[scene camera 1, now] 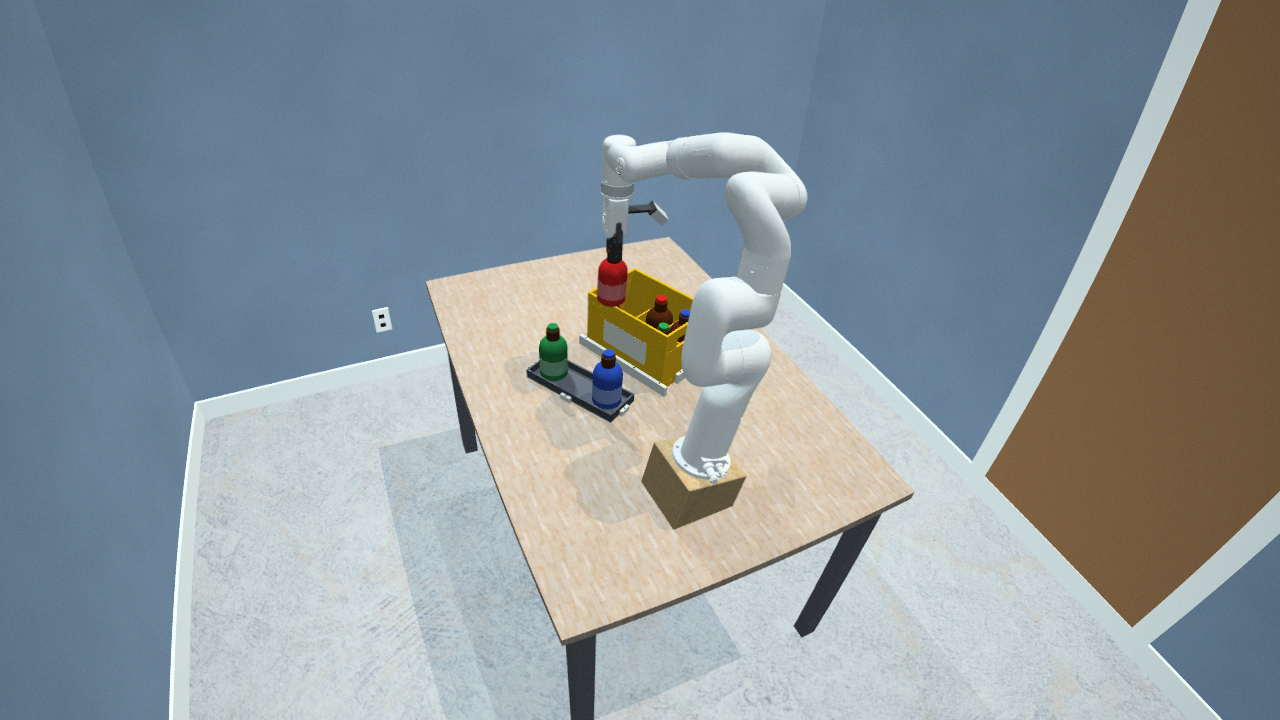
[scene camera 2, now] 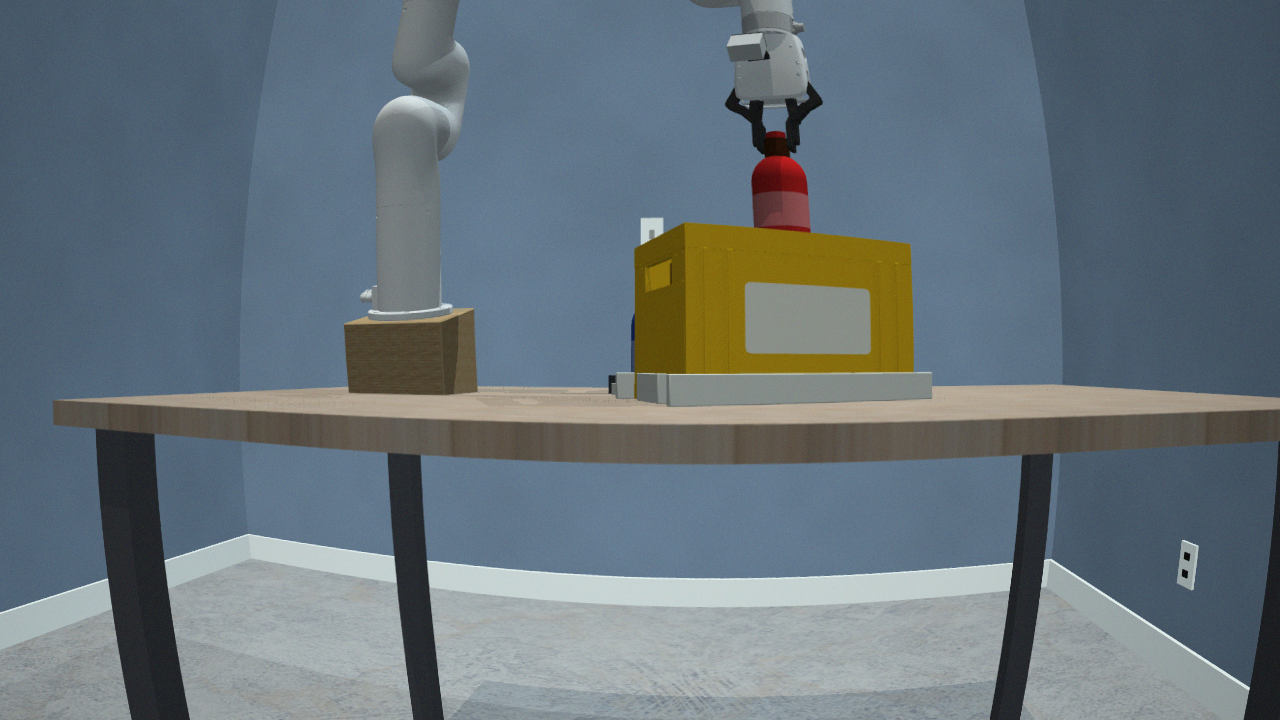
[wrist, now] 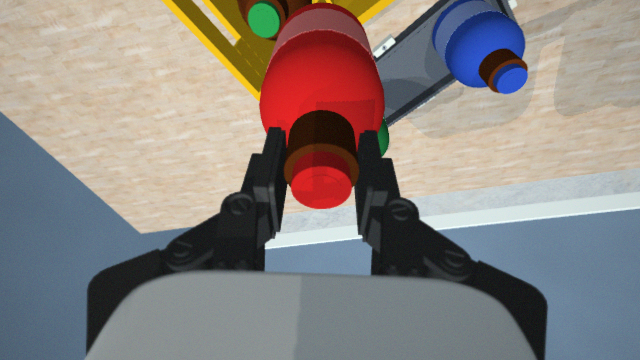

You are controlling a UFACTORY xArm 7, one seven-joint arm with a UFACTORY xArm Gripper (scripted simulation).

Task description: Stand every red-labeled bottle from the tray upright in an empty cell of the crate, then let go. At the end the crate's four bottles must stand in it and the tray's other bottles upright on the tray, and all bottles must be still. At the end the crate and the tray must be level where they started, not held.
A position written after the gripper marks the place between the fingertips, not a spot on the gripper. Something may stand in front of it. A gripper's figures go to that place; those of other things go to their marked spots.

Scene:
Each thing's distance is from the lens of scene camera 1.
gripper (scene camera 1: 613,256): 1.56 m
yellow crate (scene camera 1: 659,355): 1.58 m
green bottle (scene camera 1: 553,350): 1.59 m
red-labeled bottle (scene camera 1: 612,276): 1.55 m
blue bottle (scene camera 1: 607,381): 1.51 m

